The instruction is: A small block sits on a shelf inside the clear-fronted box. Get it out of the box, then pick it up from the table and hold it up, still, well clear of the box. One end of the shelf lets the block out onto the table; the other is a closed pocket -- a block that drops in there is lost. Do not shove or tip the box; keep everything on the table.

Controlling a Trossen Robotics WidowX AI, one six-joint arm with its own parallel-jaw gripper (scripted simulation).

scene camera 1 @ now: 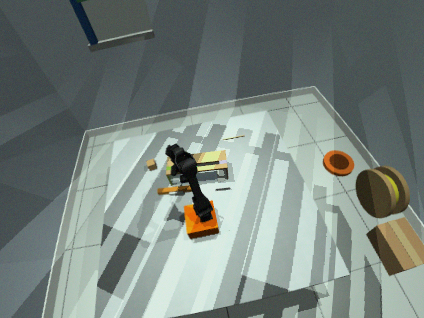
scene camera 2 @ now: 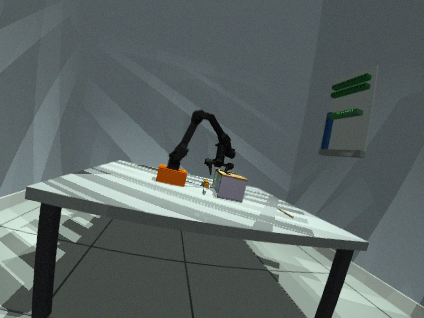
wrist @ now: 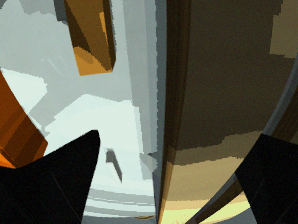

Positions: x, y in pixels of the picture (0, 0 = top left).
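Scene:
What I see is a box. I find it in scene camera 1 (212, 166) and again in scene camera 2 (230, 185), and the box is there in the wrist view (215, 82) too.

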